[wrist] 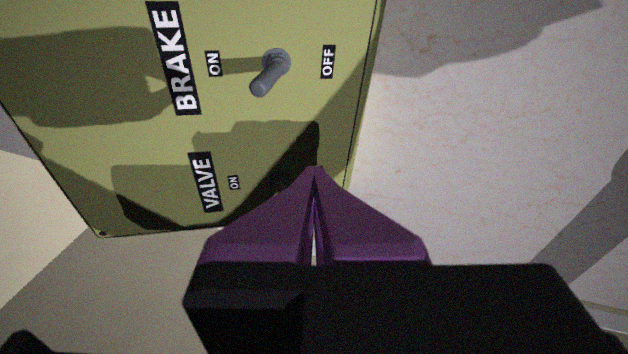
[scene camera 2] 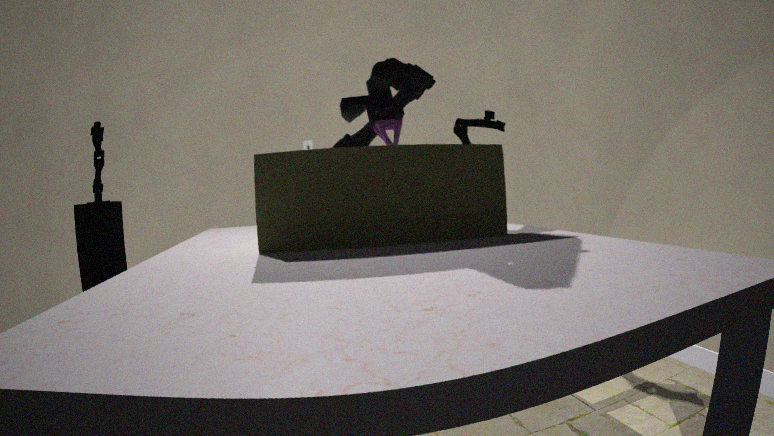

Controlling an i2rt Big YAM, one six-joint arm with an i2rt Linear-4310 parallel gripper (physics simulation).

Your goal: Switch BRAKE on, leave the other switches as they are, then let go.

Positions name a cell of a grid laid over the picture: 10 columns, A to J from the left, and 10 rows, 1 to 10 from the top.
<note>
I see my gripper (scene camera 2: F4) and a yellow-green panel (scene camera 2: E5).
My gripper is seen too in the wrist view (wrist: F6). The yellow-green panel shows as well in the wrist view (wrist: C4).
</note>
